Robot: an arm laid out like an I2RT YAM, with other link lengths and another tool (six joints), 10 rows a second.
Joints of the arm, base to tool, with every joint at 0 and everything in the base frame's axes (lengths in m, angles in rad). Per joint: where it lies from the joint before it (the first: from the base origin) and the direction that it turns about. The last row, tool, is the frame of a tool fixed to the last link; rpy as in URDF.
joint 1: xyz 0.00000 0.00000 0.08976 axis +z
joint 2: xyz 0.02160 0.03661 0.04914 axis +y
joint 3: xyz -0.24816 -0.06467 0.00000 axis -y
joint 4: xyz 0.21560 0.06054 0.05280 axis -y
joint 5: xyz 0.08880 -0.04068 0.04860 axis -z
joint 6: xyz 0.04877 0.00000 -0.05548 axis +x
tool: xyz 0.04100 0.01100 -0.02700 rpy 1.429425 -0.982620 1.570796
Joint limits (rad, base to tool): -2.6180..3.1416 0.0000..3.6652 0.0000..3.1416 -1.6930..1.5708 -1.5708..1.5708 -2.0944..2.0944
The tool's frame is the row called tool.
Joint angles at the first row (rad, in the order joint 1, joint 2, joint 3, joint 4, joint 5, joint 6):
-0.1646, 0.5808, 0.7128, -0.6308, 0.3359, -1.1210
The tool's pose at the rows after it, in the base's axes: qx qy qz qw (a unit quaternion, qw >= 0); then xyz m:
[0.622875 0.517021 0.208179 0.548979 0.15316 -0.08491 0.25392]
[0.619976 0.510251 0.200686 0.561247 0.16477 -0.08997 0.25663]
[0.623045 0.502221 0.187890 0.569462 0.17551 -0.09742 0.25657]
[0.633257 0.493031 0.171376 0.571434 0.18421 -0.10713 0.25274]
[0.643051 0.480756 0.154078 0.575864 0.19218 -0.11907 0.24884]
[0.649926 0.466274 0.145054 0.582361 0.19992 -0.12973 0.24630]
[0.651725 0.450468 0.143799 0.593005 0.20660 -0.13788 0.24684]
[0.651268 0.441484 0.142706 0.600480 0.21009 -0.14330 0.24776]
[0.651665 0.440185 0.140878 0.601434 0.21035 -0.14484 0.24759]
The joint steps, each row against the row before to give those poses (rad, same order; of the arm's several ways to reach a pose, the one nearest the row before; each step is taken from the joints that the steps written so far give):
0.0000, 0.0473, 0.0000, 0.0637, 0.0241, -0.0286
-0.0073, 0.0530, -0.0004, 0.0744, 0.0198, -0.0145
-0.0217, 0.0615, 0.0000, 0.0691, 0.0152, -0.0114
-0.0355, 0.0660, -0.0004, 0.0568, 0.0080, -0.0035
-0.0423, 0.0663, -0.0011, 0.0653, 0.0076, -0.0064
-0.0347, 0.0576, -0.0004, 0.0682, 0.0035, -0.0004
-0.0233, 0.0397, 0.0000, 0.0664, 0.0030, 0.0019
-0.0160, 0.0218, 0.0000, 0.0412, 0.0000, -0.0034
-0.0054, 0.0049, 0.0000, 0.0065, 0.0001, -0.0023

